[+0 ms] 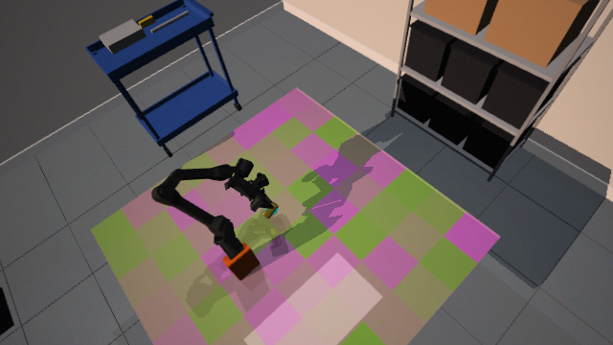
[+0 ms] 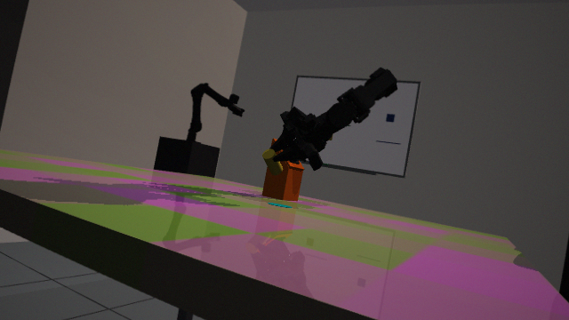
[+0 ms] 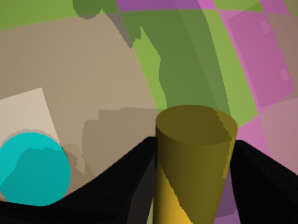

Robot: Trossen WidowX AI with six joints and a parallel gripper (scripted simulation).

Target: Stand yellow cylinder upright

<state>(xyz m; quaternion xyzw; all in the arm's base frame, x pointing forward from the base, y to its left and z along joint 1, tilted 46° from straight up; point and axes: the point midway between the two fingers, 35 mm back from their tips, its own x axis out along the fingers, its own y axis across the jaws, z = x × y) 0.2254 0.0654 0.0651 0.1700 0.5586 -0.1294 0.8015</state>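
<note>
My gripper tip is 1 cm short of the cyan circle, 5 cm to the right of it and 11 cm above it. From my gripper tip the other things lie so: yellow cylinder 2 cm behind, 1 cm below.
</note>
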